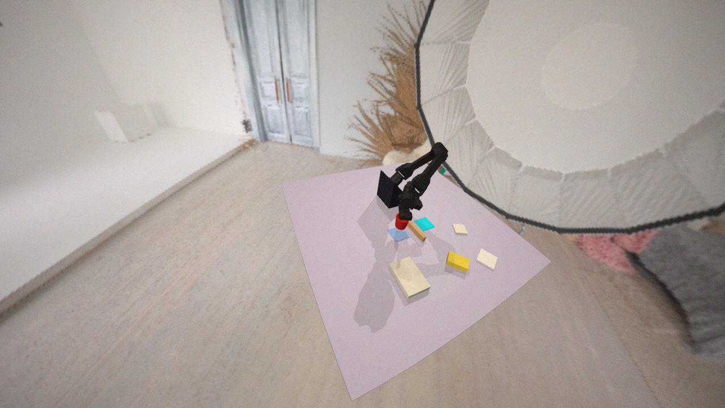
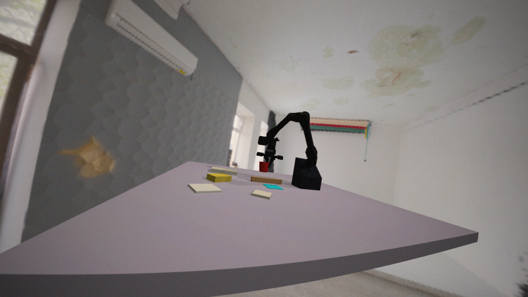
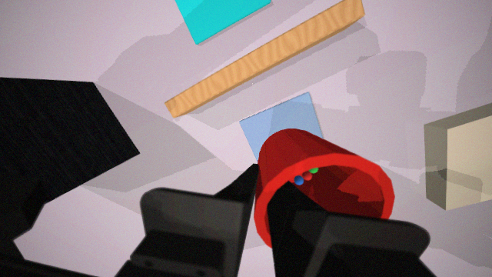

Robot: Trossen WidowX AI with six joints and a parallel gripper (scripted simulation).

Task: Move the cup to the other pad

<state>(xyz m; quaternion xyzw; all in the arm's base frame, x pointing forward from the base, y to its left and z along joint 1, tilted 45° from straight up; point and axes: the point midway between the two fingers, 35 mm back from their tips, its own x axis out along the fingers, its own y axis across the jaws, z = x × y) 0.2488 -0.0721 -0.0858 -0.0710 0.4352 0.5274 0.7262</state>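
Now: the cyan pad 180 mm to the left of my gripper tip, 100 mm below it and 30 mm ahead of it. Also, from my gripper tip: red cup (20 mm to the right, 20 mm ahead); wooden bar (80 mm to the left, 80 mm below, 30 mm ahead); light blue pad (100 mm below, 30 mm ahead, 20 mm to the right).
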